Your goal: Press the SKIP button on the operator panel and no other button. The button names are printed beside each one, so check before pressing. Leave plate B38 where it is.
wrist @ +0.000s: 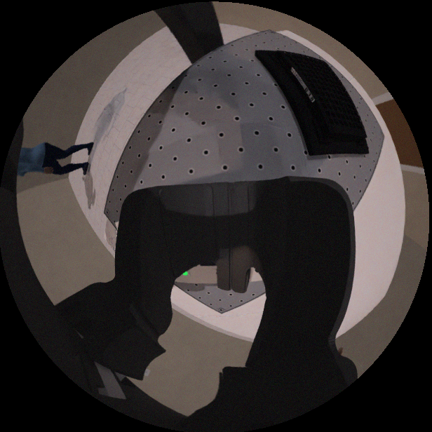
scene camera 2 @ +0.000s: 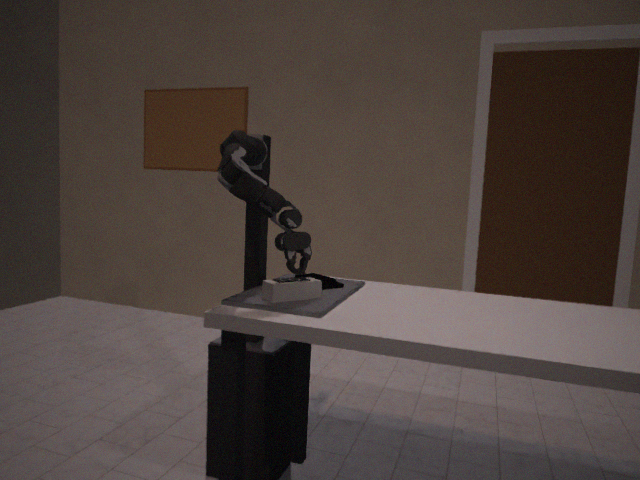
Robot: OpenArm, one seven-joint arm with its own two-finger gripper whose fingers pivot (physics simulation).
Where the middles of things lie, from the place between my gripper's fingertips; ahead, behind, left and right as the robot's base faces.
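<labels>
Operator panel (scene camera 2: 310, 288): my hand is 4 cm above it, 4 cm to the left of it and 1 cm past it. Black ribbed block (wrist: 331, 105): 19 cm to the left of my hand, 5 cm below it and 2 cm behind it.
</labels>
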